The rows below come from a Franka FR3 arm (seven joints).
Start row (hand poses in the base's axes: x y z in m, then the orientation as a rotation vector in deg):
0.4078 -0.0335 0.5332 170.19 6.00 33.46
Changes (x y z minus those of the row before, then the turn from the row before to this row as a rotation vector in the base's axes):
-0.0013 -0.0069 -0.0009 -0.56 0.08 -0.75
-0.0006 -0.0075 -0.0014 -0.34 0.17 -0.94
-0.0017 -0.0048 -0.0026 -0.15 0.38 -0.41
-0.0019 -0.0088 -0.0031 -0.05 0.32 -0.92
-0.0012 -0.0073 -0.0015 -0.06 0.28 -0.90
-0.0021 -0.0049 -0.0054 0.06 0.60 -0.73
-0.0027 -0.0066 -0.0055 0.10 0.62 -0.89
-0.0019 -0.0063 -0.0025 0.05 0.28 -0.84
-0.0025 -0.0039 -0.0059 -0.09 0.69 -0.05
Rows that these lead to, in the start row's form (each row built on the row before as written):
0.4065 -0.0404 0.5323 169.58 5.04 33.13
0.4059 -0.0479 0.5309 169.18 3.75 32.69
0.4042 -0.0527 0.5283 169.09 3.22 32.05
0.4023 -0.0615 0.5252 169.01 1.91 31.45
0.4011 -0.0688 0.5237 168.90 0.63 30.90
0.3990 -0.0737 0.5183 169.01 -0.40 29.92
0.3963 -0.0803 0.5128 169.12 -1.67 28.90
0.3944 -0.0866 0.5103 169.10 -2.89 28.38
0.3919 -0.0905 0.5044 169.16 -2.86 27.34

